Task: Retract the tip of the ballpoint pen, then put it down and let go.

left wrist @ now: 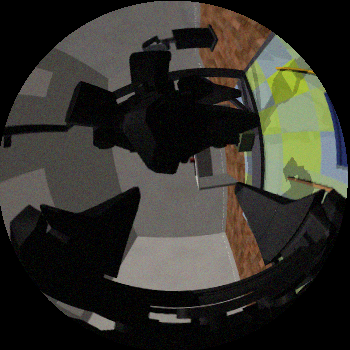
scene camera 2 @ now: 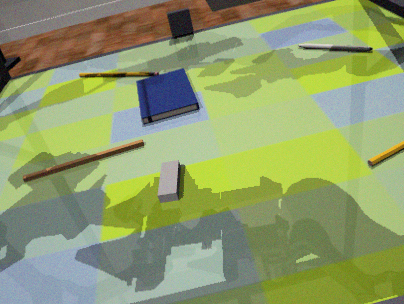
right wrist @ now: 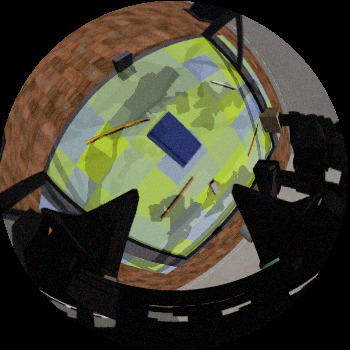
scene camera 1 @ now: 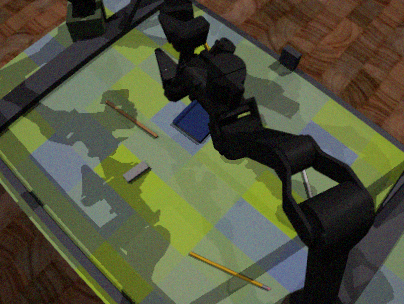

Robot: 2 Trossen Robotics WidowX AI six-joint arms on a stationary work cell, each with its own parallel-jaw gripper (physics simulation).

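The ballpoint pen is slim, pale at one end and darker toward the other. It lies flat on the patchwork mat, at the upper right in scene camera 2; in scene camera 1 the left arm partly hides it. Its tip is too small to judge. My left gripper is open and empty, raised over the far part of the mat in scene camera 1, well away from the pen. My right gripper is open and empty, high above the mat and apart from the pen.
A blue book, a pale eraser, a brown stick and two yellow pencils lie on the mat. A dark block is at its edge. Dark frame bars border the mat.
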